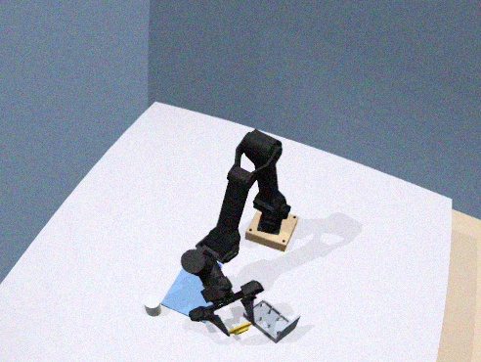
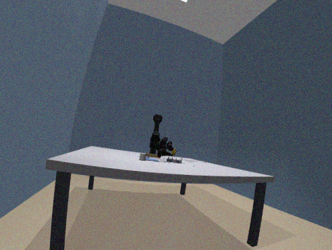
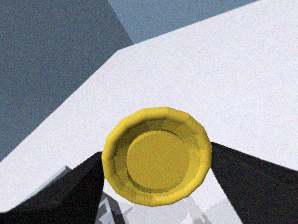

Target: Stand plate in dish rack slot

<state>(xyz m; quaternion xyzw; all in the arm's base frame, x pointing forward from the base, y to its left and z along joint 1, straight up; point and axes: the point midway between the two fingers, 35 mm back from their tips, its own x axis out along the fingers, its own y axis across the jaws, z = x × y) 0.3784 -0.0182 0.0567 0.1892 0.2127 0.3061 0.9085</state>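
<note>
My gripper tip is 90 mm past the grey dish rack, 60 mm to the right of it and 60 mm above it. Also, from my gripper tip: yellow plate (right at my gripper tip); then white cup (240 mm to the right, 60 mm below, 30 mm behind); then blue mat (150 mm to the right, 120 mm behind, 80 mm below).
</note>
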